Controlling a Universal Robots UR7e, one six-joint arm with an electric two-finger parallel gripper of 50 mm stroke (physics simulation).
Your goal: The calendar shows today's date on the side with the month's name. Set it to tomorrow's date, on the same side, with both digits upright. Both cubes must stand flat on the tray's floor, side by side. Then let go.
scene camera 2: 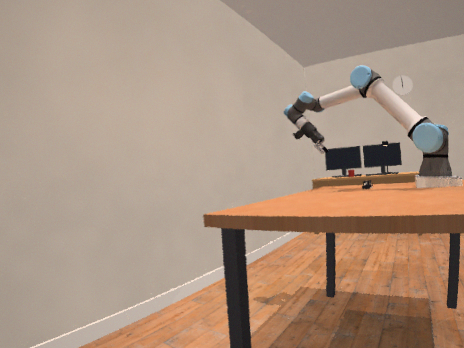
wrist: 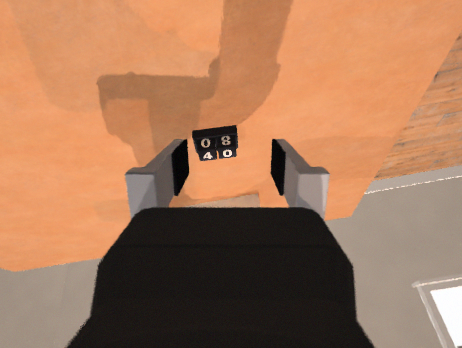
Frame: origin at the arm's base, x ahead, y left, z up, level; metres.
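Seen in the pictures: gripper, fingertip midpoint: point(scene camera 2: 325, 152) point(wrist: 229, 156); arm's base at its link origin: point(scene camera 2: 435, 176).
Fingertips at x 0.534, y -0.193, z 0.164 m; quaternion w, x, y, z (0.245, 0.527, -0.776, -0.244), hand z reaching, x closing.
Observation:
Offsets run from my fingertips to a thing's top centre. "spot": to the spot under its first point. Level surfaces: height alone.
The calendar {dx -0.210, dy +0.095, dz -0.169 m} point(scene camera 2: 367, 184) is small and dark on the table in the scene view; its digits are unreadable there. In the wrist view, two black cubes stand side by side at its dark tray {spot: dx -0.194, dy +0.072, dz -0.198 m} point(wrist: 215, 132). The left cube {spot: dx -0.195, dy +0.090, dz -0.181 m} point(wrist: 206, 144) shows a white 0 on a side face and a 4 on its top. The right cube {dx -0.219, dy +0.063, dz -0.169 m} point(wrist: 226, 141) shows an 8 on the same side and a 0 on its top. No month's name is legible. My gripper point(scene camera 2: 322, 148) point(wrist: 229, 156) is open and empty, tilted, high above the table and apart from the calendar.
The wooden table {dz -0.209 m} point(scene camera 2: 300, 205) point(wrist: 325, 95) bears the calendar and the arm's base point(scene camera 2: 437, 172). Behind stand two monitors point(scene camera 2: 343, 158) point(scene camera 2: 382, 155) and a red cup point(scene camera 2: 351, 173) on another desk. The arm's shadow falls across the table near the calendar.

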